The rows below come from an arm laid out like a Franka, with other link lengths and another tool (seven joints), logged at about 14 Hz.
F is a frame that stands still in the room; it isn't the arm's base.
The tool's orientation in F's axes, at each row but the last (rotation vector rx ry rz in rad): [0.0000, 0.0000, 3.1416]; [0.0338, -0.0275, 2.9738]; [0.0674, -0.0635, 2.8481]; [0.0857, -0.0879, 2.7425]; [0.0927, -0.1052, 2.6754]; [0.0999, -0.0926, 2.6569]
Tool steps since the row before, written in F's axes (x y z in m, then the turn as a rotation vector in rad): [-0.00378, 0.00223, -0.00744, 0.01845, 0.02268, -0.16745]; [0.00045, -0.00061, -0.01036, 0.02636, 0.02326, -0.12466]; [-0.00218, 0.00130, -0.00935, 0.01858, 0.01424, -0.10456]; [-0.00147, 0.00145, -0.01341, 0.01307, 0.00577, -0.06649]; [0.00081, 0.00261, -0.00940, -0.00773, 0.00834, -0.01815]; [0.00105, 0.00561, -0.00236, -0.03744, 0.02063, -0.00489]
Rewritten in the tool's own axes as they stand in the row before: [0.00378, -0.00223, -0.00744, -0.01845, -0.02268, -0.16745]; [-0.00079, 0.00070, -0.01033, -0.02512, -0.02528, -0.12452]; [0.00197, -0.00027, -0.00948, -0.01920, -0.01514, -0.10432]; [0.00094, -0.00010, -0.01354, -0.01463, -0.00709, -0.06604]; [-0.00035, -0.00214, -0.00955, 0.00909, -0.00291, -0.01917]; [0.00145, -0.00533, -0.00276, 0.04215, -0.00061, -0.00862]
